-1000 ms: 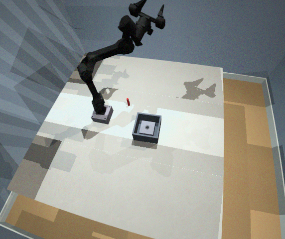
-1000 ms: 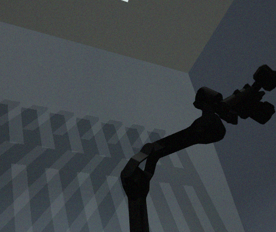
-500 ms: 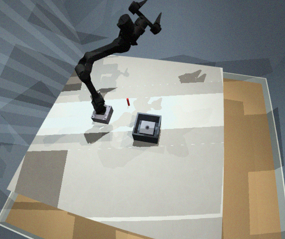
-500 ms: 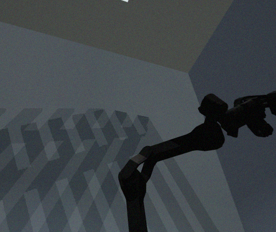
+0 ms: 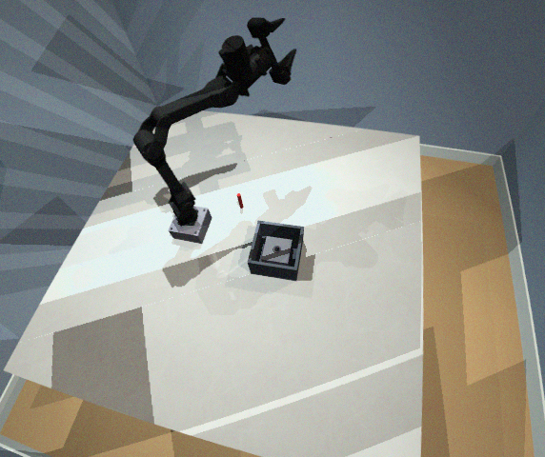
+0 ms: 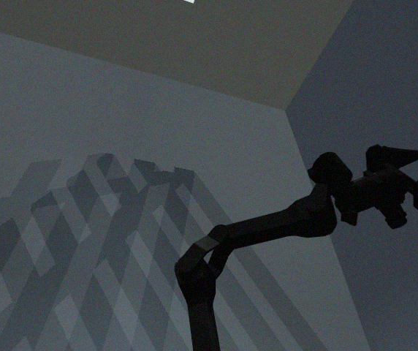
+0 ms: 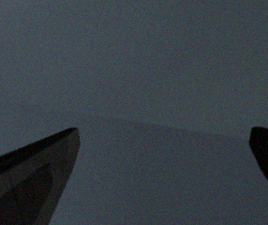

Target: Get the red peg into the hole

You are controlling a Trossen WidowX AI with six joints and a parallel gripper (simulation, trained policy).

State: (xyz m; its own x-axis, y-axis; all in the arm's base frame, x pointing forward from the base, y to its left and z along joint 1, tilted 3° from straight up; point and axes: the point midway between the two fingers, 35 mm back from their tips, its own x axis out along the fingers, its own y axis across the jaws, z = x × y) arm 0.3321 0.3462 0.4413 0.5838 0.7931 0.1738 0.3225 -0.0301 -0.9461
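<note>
Now: gripper tip 500 mm above the red peg, 250 mm to the left of it and 170 mm past it. Also, from my gripper tip: grey plate 490 mm below, 440 mm to the right; then dark box 510 mm below, 440 mm to the right.
</note>
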